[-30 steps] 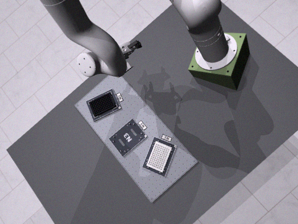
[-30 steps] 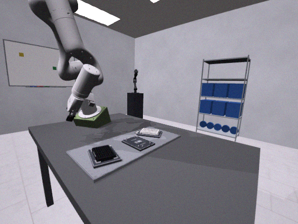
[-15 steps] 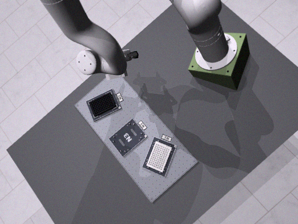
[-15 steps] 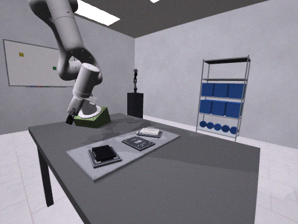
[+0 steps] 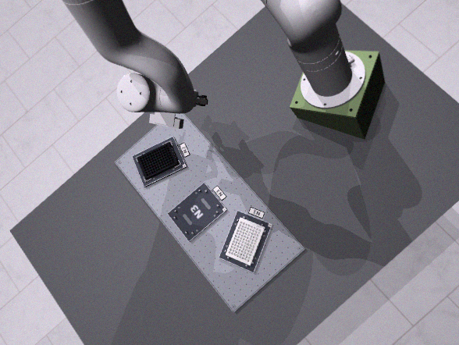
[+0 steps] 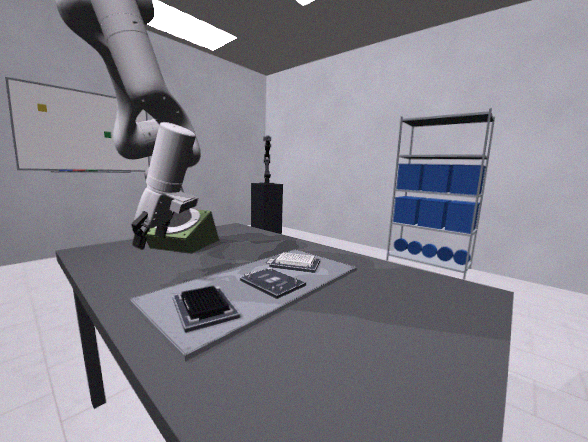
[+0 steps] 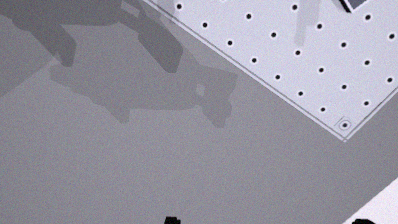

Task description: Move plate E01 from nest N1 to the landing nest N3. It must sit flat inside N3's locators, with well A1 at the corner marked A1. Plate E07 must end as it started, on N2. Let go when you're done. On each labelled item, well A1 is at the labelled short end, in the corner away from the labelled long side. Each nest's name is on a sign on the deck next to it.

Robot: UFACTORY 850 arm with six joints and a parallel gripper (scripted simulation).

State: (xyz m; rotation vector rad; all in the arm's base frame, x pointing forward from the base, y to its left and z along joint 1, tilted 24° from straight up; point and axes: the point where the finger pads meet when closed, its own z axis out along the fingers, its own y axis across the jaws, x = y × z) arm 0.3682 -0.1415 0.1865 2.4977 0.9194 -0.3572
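Now: the white well plate E01 45 cm to the left of my hand, 12 cm below it and 11 cm ahead of it. Also, from my hand: nest N3: 29 cm to the left, 19 cm ahead, 13 cm below; then dark nest N1: 45 cm to the left, 13 cm below, 11 cm ahead; then black plate E07: 21 cm ahead, 12 cm below, 7 cm to the left.
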